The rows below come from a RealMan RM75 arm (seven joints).
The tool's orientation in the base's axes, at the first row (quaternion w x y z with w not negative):
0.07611, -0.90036, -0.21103, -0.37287
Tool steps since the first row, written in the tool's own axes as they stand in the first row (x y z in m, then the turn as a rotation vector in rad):
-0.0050, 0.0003, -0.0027, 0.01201, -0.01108, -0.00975
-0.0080, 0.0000, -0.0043, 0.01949, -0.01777, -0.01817
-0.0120, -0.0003, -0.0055, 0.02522, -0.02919, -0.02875
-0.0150, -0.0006, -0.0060, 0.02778, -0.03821, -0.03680
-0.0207, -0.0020, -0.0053, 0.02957, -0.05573, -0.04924
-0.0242, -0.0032, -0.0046, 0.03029, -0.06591, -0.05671
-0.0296, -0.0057, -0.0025, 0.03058, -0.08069, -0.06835
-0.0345, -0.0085, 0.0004, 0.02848, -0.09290, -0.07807
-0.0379, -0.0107, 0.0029, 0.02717, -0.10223, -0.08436
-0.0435, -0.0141, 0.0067, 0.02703, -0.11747, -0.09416
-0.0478, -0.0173, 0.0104, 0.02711, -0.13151, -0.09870
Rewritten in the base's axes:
-0.0048, -0.0027, -0.0016, -0.00347, 0.01098, 0.01515
-0.0078, -0.0039, -0.0026, -0.00704, 0.01693, 0.02626
-0.0112, -0.0052, -0.0045, -0.01517, 0.02594, 0.03757
-0.0136, -0.0061, -0.0063, -0.02263, 0.03251, 0.04491
-0.0174, -0.0065, -0.0108, -0.03711, 0.04518, 0.05465
-0.0197, -0.0063, -0.0138, -0.04587, 0.05237, 0.06026
-0.0228, -0.0052, -0.0192, -0.05959, 0.06233, 0.06843
-0.0253, -0.0034, -0.0247, -0.07246, 0.06977, 0.07361
-0.0268, -0.0018, -0.0289, -0.08139, 0.07589, 0.07696
-0.0294, 0.0006, -0.0357, -0.09440, 0.08666, 0.08352
-0.0312, 0.0032, -0.0414, -0.10338, 0.09798, 0.08651

